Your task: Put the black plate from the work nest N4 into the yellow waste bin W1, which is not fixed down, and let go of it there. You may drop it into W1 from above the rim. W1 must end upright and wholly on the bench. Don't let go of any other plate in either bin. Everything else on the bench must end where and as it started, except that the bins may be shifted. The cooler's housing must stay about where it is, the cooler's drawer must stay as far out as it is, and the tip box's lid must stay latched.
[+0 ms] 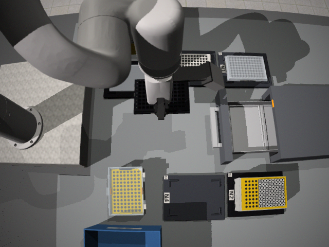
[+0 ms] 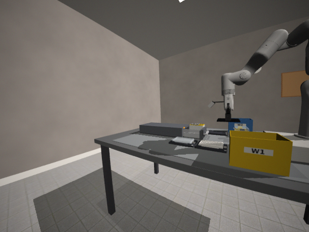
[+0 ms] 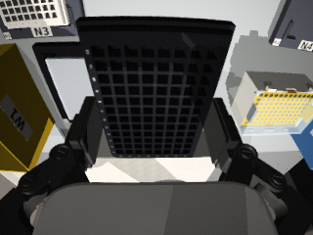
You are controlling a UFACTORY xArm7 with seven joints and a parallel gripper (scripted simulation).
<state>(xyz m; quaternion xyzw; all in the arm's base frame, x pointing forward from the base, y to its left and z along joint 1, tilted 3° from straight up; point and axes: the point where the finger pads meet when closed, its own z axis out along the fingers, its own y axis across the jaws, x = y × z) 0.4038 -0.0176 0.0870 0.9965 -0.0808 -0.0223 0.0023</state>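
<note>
Now: the yellow waste bin W1 280 mm to the left of my hand, 120 mm below it and 50 mm behind it. The rest, counted from my hand: work nest N4: 240 mm to the right, 150 mm below, 40 mm ahead; white plate: 140 mm below, 130 mm to the left, 110 mm ahead; black plate: 10 mm below.
</note>
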